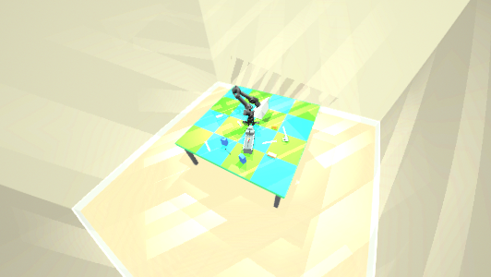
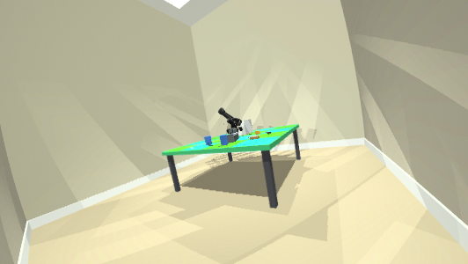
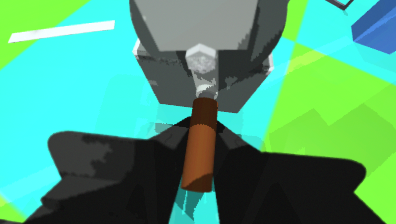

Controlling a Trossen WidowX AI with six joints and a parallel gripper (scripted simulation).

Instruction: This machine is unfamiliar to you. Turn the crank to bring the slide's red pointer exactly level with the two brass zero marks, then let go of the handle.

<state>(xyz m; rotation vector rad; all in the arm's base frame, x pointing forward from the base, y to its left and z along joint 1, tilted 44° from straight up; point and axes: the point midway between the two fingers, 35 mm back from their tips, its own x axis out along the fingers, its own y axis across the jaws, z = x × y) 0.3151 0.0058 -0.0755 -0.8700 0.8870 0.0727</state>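
Now: gripper tip 180 mm short of the red pointer, 80 mm to the right of it and 50 mm below it. Round my gripper tip: orange piece: 210 mm to the left, 180 mm behind, 20 mm below; then crank handle: 20 mm behind, 20 mm above, 10 mm to the right; then black L-shaped key: 330 mm ahead, 100 mm to the right, 30 mm below.
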